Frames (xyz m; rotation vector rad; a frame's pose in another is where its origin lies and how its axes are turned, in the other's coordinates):
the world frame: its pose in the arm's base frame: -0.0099 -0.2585 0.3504 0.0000 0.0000 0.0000
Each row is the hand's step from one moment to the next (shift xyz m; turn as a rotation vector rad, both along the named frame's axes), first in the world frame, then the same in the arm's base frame.
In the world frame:
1: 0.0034 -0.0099 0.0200 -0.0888 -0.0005 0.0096
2: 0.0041 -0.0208 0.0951 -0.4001 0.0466 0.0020
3: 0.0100 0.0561 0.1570 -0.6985 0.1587 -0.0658
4: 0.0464 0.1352 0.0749 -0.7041 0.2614 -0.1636
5: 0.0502 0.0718 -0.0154 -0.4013 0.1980 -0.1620
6: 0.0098 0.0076 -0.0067 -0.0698 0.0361 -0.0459
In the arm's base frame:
1: 0.0034 -0.0099 0.0200 -0.0888 -0.0005 0.0096
2: 0.0041 -0.0208 0.0951 -0.4001 0.0466 0.0020
3: 0.0100 0.0561 0.1570 -0.6985 0.1587 -0.0658
4: 0.0464 0.1352 0.0749 -0.7041 0.2614 -0.1636
5: 0.0502 0.0718 -0.0154 -0.4013 0.1980 -0.1620
6: 0.0098 0.0076 -0.0067 -0.0698 0.0361 -0.0459

